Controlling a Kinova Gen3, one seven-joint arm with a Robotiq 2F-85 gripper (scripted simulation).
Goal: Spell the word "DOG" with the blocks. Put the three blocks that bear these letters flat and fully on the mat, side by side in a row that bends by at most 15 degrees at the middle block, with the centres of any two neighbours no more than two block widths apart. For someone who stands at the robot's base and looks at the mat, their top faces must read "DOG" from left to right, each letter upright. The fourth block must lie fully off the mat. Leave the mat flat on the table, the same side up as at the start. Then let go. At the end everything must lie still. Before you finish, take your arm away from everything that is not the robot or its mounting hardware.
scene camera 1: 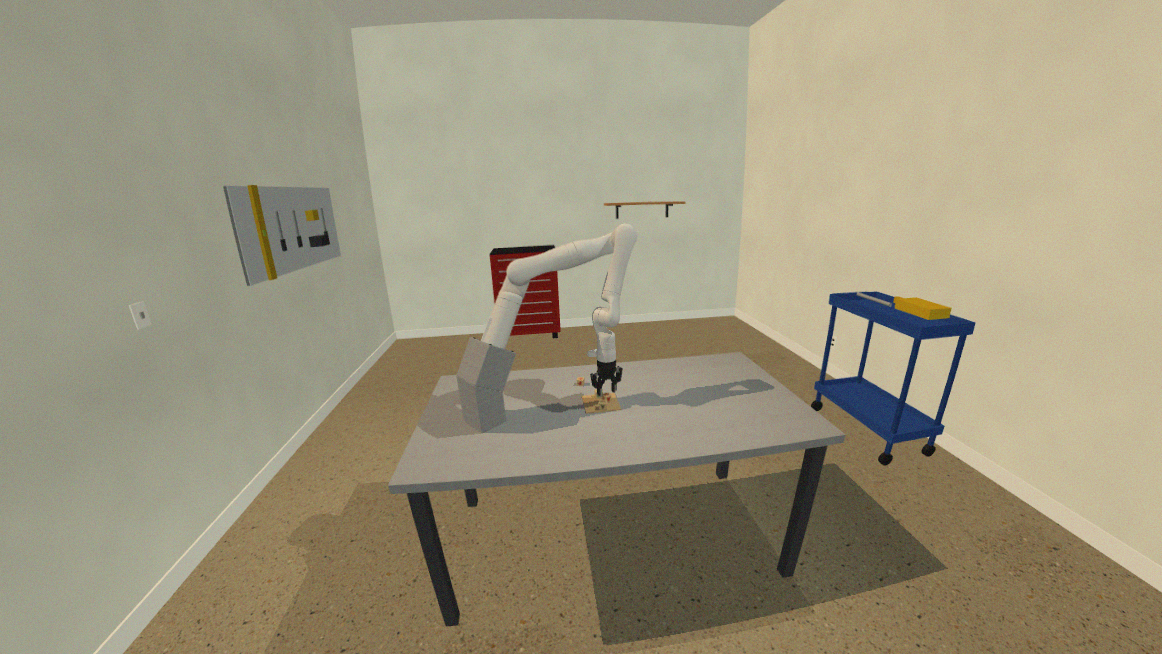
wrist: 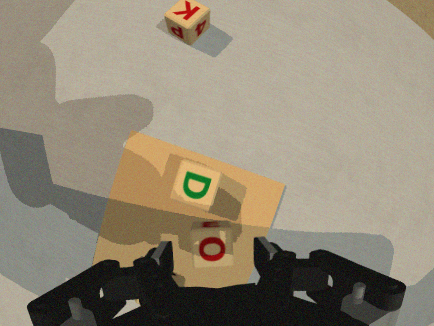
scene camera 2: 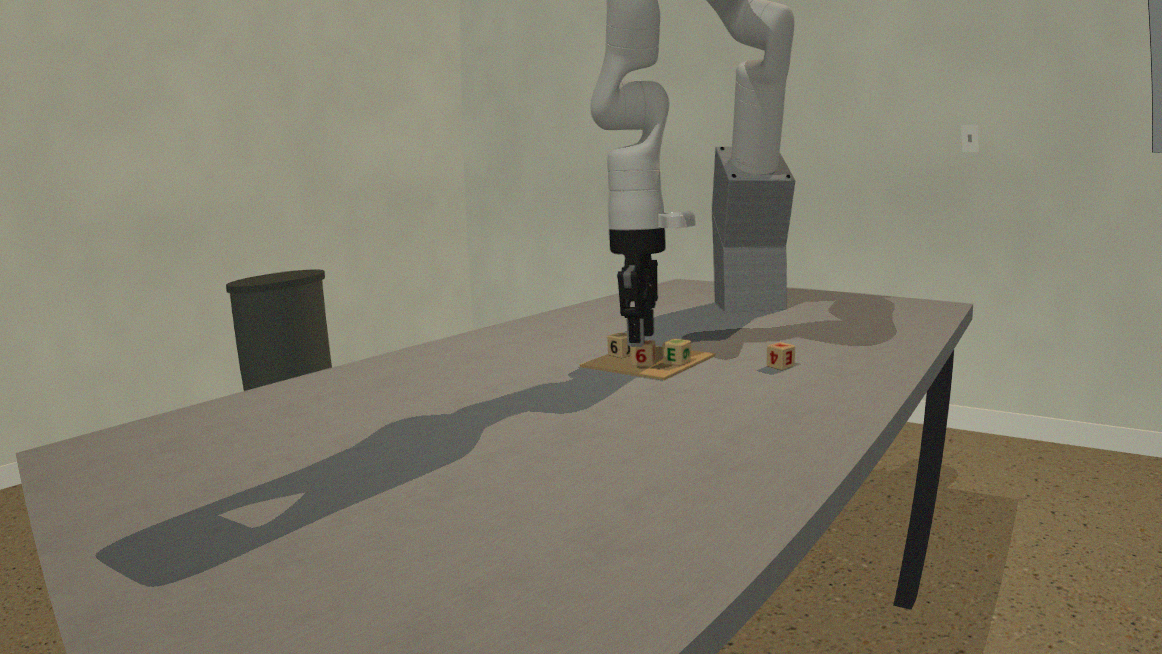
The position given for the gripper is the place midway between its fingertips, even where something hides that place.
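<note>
Scene camera 2 shows the gripper (scene camera 2: 641,340) and a tan mat (scene camera 2: 660,371). The wrist view shows the gripper (wrist: 213,252) and the mat (wrist: 139,214) as well.
</note>
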